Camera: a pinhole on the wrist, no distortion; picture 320 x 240 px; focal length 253.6 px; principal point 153.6 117.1 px. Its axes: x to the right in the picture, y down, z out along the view. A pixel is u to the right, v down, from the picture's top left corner.
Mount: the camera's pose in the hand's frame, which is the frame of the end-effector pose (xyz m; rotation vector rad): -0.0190 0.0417 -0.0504 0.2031 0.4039 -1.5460
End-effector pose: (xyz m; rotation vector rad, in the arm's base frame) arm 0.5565 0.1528 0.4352 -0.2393 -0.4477 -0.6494
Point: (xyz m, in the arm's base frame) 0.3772 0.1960 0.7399
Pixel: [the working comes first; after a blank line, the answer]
In the camera's frame: -0.0142 -0.0390 0.4153

144.9 93.3
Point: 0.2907 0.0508 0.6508
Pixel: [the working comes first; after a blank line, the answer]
In the camera's frame: 0.1726 -0.0568 0.3795

269.0 79.1
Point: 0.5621 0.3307 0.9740
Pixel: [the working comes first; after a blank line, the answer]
In the camera's frame: -0.2785 0.1108 0.5371

22.1 169.4
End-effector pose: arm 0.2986 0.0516 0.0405 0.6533 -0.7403 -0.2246
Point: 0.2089 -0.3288 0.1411
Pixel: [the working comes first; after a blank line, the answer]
In the camera's frame: 0.1185 0.1141 0.4418

221.6 182.6
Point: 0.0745 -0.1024 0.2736
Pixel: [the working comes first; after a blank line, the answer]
In the camera's frame: -0.1455 -0.0026 0.3821

57.0 115.3
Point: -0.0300 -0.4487 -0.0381
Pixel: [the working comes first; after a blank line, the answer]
In the camera's frame: 0.2607 -0.1275 0.5999

263.8 63.2
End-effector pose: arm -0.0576 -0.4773 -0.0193 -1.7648 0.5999 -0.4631
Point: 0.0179 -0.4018 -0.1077
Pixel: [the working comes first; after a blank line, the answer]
In the camera's frame: -0.0814 0.0104 0.1597

24.3 133.7
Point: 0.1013 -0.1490 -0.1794
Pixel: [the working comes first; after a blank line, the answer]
In the camera's frame: -0.1797 -0.1102 0.3872

35.9 44.9
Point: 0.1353 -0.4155 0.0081
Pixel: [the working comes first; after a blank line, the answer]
In the camera's frame: 0.0236 0.1046 0.2463

177.9 224.8
